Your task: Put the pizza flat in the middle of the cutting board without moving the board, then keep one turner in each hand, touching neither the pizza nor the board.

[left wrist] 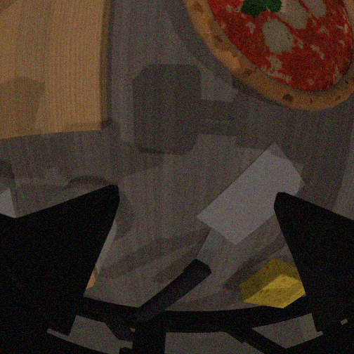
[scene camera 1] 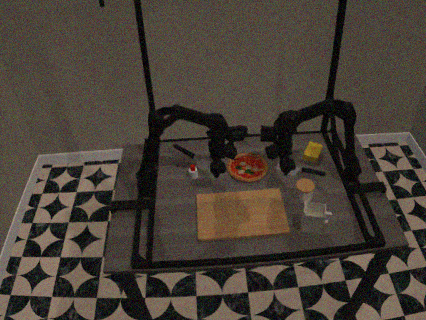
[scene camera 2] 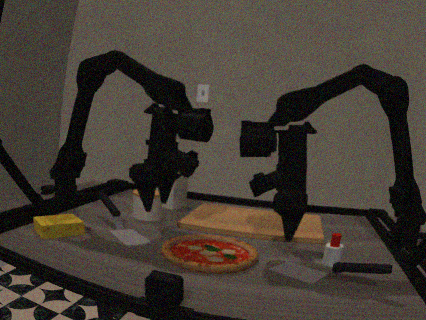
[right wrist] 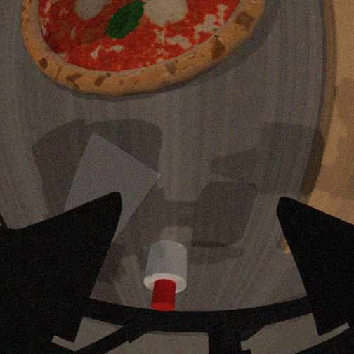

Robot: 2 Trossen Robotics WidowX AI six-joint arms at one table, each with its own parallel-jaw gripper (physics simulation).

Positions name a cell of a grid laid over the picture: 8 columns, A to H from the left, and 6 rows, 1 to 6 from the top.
Note:
I see my left gripper (scene camera 2: C4), my right gripper (scene camera 2: F5), a cutting board (scene camera 1: E5) and a pizza (scene camera 2: D5).
The cutting board also shows in the left wrist view (left wrist: B2) and in scene camera 2 (scene camera 2: E5). The pizza is seen too in the left wrist view (left wrist: G2), in scene camera 1 (scene camera 1: E4) and in the right wrist view (right wrist: C1). My left gripper also shows in the left wrist view (left wrist: E4).

